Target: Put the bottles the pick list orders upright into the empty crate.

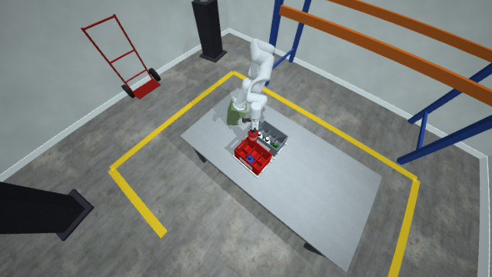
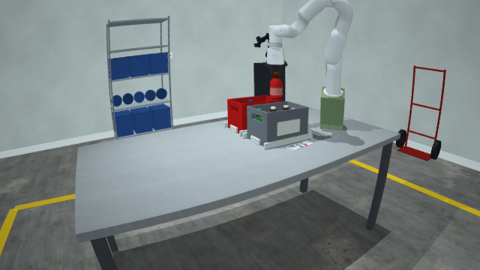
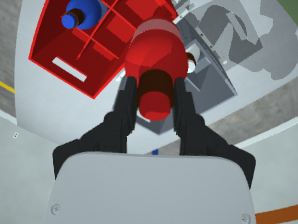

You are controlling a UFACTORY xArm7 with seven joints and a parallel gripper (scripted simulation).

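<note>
The red bottle is 70 mm below my hand. Round my hand: red crate (70 mm ahead, 110 mm to the right, 250 mm below); blue-capped bottle (60 mm ahead, 150 mm to the right, 250 mm below); white-label bottle (20 mm ahead, 90 mm to the left, 250 mm below).
</note>
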